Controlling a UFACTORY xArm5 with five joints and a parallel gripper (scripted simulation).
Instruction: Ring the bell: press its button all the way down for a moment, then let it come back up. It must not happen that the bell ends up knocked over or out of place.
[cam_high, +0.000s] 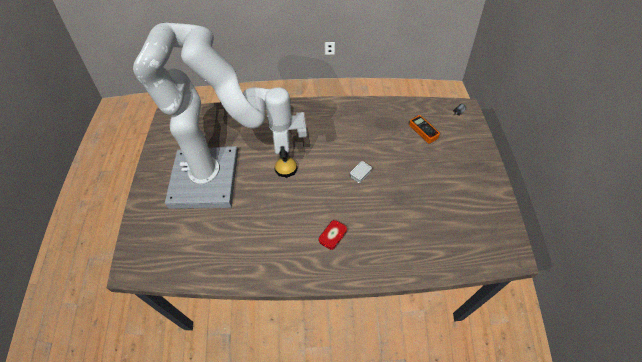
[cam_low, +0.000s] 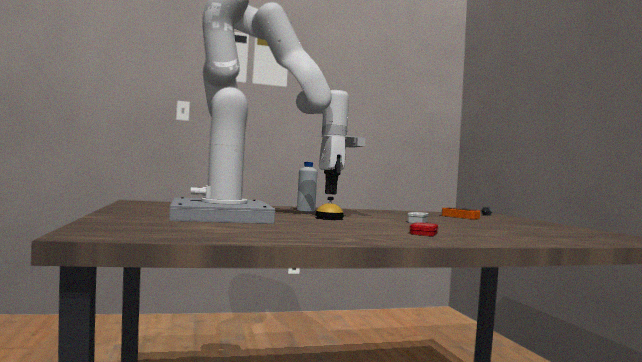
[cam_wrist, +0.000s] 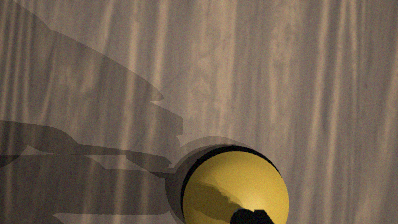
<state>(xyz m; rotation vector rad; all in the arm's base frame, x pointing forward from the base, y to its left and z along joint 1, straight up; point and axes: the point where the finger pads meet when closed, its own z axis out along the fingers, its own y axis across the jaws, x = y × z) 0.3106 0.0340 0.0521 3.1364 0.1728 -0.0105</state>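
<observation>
The button lies 40 mm below my hand. Round my hand: white box (280 mm ahead, 20 mm to the right, 80 mm below); bell (50 mm below); white bottle (20 mm behind, 240 mm to the left, 10 mm below).
</observation>
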